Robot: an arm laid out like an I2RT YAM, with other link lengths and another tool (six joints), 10 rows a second.
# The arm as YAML. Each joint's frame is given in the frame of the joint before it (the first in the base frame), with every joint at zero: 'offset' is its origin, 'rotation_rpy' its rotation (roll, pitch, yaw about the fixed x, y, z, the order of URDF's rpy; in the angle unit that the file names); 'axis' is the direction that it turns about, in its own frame. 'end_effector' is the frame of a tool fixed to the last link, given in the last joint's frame.
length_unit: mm
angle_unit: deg
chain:
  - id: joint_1
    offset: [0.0, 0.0, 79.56]
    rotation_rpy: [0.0, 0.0, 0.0]
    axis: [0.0, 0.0, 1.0]
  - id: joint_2
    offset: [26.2, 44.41, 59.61]
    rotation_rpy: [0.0, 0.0, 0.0]
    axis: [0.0, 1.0, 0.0]
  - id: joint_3
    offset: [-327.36, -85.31, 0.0]
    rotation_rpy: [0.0, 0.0, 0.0]
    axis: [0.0, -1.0, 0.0]
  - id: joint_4
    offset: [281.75, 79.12, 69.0]
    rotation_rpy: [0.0, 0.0, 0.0]
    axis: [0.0, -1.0, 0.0]
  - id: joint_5
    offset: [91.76, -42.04, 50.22]
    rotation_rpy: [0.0, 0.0, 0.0]
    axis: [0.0, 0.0, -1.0]
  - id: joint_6
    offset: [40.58, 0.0, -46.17]
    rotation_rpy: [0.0, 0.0, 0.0]
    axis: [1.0, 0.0, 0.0]
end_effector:
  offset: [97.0, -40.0, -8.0]
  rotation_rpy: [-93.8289, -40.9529, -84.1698]
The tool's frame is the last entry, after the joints.
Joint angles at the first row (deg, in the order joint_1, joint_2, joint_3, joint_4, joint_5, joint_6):
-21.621 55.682 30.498 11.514 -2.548 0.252
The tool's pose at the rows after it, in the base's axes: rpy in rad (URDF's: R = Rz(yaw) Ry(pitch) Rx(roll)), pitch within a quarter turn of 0, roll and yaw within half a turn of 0; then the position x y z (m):
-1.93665, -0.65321, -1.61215, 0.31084, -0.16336, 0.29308
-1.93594, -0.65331, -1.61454, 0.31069, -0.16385, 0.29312
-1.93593, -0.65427, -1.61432, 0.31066, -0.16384, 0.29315
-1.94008, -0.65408, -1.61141, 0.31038, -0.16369, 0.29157
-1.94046, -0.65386, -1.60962, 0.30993, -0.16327, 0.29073
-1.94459, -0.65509, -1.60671, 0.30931, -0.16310, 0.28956
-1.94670, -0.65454, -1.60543, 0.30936, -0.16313, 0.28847
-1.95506, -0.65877, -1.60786, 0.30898, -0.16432, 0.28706
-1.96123, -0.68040, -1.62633, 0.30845, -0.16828, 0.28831
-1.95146, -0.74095, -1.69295, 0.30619, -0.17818, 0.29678
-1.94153, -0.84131, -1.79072, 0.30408, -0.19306, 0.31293
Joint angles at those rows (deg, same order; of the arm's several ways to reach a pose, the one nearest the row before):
-21.555 55.634 30.419 11.513 -2.504 0.242
-21.622 55.658 30.411 11.578 -2.462 0.258
-21.621 55.647 30.393 11.602 -2.461 0.205
-21.615 55.657 30.216 11.605 -2.464 0.150
-21.611 55.547 30.024 11.665 -2.549 0.136
-21.619 55.458 29.865 11.576 -2.548 0.003
-21.621 55.535 29.751 11.667 -2.549 0.000
-21.617 55.723 29.708 11.611 -2.039 -0.237
-21.621 56.137 29.838 12.016 -0.492 -1.144
-21.621 56.804 30.185 13.794 3.614 -3.453
-21.621 58.348 31.554 16.056 9.833 -7.852

